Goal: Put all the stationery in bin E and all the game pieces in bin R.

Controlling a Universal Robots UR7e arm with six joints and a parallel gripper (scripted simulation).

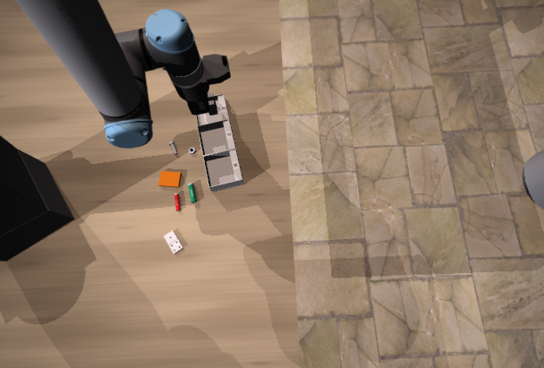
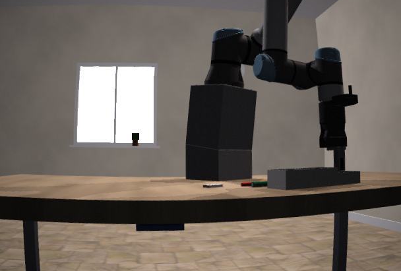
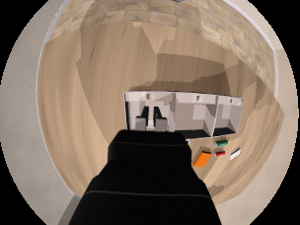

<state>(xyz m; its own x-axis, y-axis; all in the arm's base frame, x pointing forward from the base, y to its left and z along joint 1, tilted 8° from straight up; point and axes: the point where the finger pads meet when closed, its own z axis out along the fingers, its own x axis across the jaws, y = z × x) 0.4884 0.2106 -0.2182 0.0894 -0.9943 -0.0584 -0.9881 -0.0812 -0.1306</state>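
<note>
My gripper is now 120 mm past the white domino, 330 mm to the left of it and 50 mm above it. Also, from my hand: bolt 120 mm behind, 80 mm to the right, 50 mm below; then tray 80 mm to the right, 30 mm below; then nut 70 mm behind, 90 mm to the right, 50 mm below.
</note>
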